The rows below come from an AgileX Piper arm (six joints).
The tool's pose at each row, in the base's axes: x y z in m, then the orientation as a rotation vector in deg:
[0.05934, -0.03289, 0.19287, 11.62, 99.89, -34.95]
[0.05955, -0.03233, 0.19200, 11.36, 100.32, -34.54]
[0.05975, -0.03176, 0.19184, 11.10, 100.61, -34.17]
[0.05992, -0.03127, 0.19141, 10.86, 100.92, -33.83]
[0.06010, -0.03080, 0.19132, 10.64, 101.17, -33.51]
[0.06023, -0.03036, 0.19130, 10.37, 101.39, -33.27]
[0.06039, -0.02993, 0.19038, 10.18, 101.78, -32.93]
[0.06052, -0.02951, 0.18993, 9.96, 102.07, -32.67]
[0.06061, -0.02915, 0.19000, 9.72, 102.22, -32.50]
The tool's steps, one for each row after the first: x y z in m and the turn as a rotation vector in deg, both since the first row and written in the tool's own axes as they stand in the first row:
[0.00066, 0.00082, 0.00003, -0.48, 0.30, -0.03]
[0.00066, 0.00144, -0.00007, -0.92, 0.48, -0.05]
[0.00093, 0.00205, -0.00010, -1.32, 0.68, -0.08]
[0.00088, 0.00256, -0.00017, -1.69, 0.84, -0.09]
[0.00078, 0.00299, -0.00028, -2.03, 0.96, -0.18]
[0.00153, 0.00370, -0.00022, -2.42, 1.25, -0.19]
[0.00184, 0.00424, -0.00026, -2.76, 1.45, -0.25]
[0.00169, 0.00457, -0.00037, -3.02, 1.52, -0.34]

